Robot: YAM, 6 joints.
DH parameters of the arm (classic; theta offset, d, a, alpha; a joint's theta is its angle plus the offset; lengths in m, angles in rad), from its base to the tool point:
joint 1: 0 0.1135 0.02 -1.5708
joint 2: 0 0 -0.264 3.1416
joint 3: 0.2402 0 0.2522 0
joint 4: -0.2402 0 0.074 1.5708
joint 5: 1.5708 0 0 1.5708
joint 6: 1.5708 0.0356 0 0
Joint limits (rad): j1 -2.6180..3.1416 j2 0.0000..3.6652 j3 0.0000..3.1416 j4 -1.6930..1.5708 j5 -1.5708..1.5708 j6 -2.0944..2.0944
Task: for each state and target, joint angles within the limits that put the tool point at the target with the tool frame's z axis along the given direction. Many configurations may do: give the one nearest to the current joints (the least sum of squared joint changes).
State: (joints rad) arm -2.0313 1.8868 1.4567 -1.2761 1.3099 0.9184
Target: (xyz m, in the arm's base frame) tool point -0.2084 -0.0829 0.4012 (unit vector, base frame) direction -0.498 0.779 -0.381
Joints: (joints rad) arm -2.6158 1.4464 1.6703 -1.6907 1.1777 0.9184
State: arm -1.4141 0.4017 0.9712 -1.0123 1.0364 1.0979
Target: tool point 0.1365 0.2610 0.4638 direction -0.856 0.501 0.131
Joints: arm -2.1725 0.1721 1.8690 -0.6257 1.4211 1.0979
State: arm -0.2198 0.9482 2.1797 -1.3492 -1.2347 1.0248
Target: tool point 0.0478 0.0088 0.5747 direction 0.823 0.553 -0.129
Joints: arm -0.5320 1.1293 2.2869 -1.4499 -1.1066 1.0248
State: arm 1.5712 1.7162 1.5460 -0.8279 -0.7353 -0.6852
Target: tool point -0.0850 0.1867 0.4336 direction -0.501 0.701 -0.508
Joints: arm 1.9644 1.1083 1.4577 -0.8935 -0.1950 -0.6852
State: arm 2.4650 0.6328 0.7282 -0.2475 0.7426 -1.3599
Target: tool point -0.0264 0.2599 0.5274 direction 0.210 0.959 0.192
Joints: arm 1.7197 1.2837 1.6259 -0.1358 0.3574 -1.3599
